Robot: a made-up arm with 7 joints.
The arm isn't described. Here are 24 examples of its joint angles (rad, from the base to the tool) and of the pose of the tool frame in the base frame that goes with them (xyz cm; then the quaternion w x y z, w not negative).
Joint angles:
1: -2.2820 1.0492 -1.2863 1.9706 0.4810 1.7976 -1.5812
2: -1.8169 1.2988 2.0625 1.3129 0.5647 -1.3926 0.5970
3: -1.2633 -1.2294 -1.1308 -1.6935 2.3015 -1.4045 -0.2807
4: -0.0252 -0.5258 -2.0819 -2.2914 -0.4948 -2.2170 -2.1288
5: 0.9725 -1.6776 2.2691 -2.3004 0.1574 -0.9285 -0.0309
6: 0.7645 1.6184 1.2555 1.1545 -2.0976 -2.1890 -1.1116
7: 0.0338 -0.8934 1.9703 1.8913 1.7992 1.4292 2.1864
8: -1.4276 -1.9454 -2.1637 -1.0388 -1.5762 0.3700 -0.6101
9: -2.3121 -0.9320 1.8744 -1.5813 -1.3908 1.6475 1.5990
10: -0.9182 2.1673 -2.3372 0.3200 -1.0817 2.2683 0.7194
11: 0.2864 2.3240 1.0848 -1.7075 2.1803 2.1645 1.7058
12: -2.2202 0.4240 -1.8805 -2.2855 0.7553 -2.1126 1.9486
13: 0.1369 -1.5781 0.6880 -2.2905 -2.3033 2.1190 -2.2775
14: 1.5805 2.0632 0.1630 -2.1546 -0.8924 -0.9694 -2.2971
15: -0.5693 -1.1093 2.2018 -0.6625 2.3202 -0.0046 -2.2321
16: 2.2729 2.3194 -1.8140 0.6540 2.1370 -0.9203 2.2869
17: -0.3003 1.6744 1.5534 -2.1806 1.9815 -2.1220 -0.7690
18: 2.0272 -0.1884 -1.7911 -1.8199 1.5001 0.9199 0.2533
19: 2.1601 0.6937 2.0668 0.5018 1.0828 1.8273 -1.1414
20: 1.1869 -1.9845 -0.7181 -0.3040 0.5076 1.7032 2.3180
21: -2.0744 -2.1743 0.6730 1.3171 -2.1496 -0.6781 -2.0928
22: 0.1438 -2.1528 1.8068 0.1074 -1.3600 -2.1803 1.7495
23: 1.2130 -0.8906 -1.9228 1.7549 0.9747 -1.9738 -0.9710
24: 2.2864 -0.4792 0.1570 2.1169 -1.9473 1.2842 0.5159
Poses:
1: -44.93 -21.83 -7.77 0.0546 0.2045 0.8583 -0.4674
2: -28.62 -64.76 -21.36 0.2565 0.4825 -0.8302 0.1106
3: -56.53 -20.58 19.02 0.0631 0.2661 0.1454 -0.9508
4: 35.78 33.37 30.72 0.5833 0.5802 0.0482 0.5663
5: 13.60 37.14 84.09 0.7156 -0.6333 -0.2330 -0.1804
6: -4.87 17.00 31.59 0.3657 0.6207 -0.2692 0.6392
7: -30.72 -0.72 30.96 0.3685 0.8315 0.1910 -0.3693
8: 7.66 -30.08 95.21 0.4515 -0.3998 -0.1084 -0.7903
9: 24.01 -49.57 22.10 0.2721 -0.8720 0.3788 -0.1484
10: -11.75 -43.14 -47.33 0.0219 -0.5454 -0.0373 0.8371
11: -68.15 -30.76 -15.31 0.0332 0.6187 -0.2997 -0.7255
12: -22.00 6.70 4.23 0.5720 -0.2525 -0.7695 -0.1299
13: 0.55 8.31 54.50 0.3843 -0.8742 0.1973 -0.2219
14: -21.49 14.46 34.04 0.7260 -0.3545 0.1111 -0.5787
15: -50.18 26.48 53.75 0.1735 -0.5986 -0.5515 -0.5545
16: 4.13 22.53 -5.16 0.4738 -0.6233 0.2178 -0.5827
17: 11.11 -68.77 -25.42 0.9310 0.2439 0.0797 -0.2597
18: 6.92 14.14 -33.24 0.3867 -0.6463 0.2672 0.6012
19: 45.37 70.27 -1.30 0.5170 -0.7204 -0.3775 0.2669
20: -29.42 23.38 37.57 0.2163 -0.0662 0.3980 0.8891
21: 33.67 -42.48 -6.58 0.2884 0.6023 -0.6365 -0.3859
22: -14.31 -10.66 36.06 0.8105 -0.5320 0.2078 -0.1299
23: -42.13 -24.27 23.09 0.2286 0.0581 0.7805 -0.5790
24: 23.31 61.30 46.10 0.1166 -0.5416 -0.7100 -0.4347
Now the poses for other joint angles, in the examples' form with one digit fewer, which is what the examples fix.
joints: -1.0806 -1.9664 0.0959 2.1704 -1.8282 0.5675 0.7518
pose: 20.3 -61.8 -5.2 0.076 0.936 -0.129 -0.318
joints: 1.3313 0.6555 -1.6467 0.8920 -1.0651 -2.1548 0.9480
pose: 38.8 40.3 -15.2 0.021 -0.803 -0.580 -0.132
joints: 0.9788 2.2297 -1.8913 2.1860 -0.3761 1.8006 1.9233
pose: -26.4 1.9 7.6 0.618 -0.243 -0.497 -0.559
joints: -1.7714 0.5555 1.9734 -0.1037 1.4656 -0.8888 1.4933
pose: -12.9 -51.8 21.7 0.599 -0.021 -0.261 -0.757
